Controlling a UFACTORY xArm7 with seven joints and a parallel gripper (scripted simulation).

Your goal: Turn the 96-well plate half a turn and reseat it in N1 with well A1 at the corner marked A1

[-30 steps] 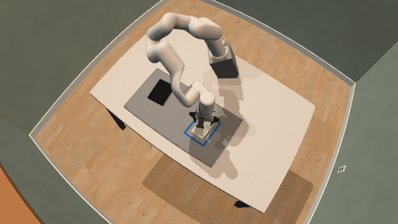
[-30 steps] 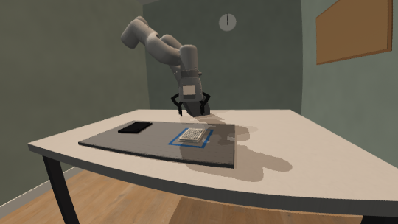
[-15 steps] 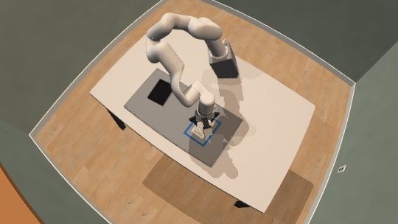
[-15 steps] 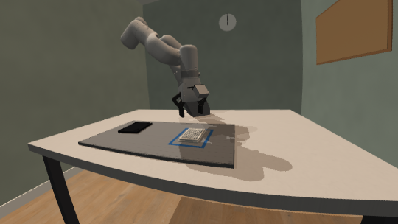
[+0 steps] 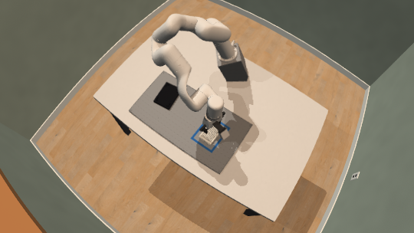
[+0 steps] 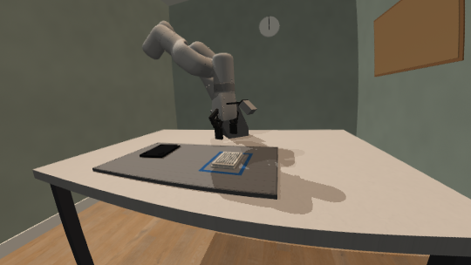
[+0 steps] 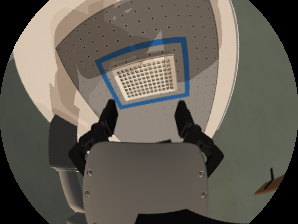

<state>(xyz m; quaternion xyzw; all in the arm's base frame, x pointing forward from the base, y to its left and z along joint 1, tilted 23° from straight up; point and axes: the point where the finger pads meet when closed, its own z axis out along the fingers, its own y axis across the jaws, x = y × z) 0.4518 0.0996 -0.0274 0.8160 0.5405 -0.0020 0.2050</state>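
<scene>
Right now the white 96-well plate is 10 cm below my hand. The rest, counted from my hand: black plate nest N1: 35 cm to the right, 10 cm below, 10 cm behind.
</scene>
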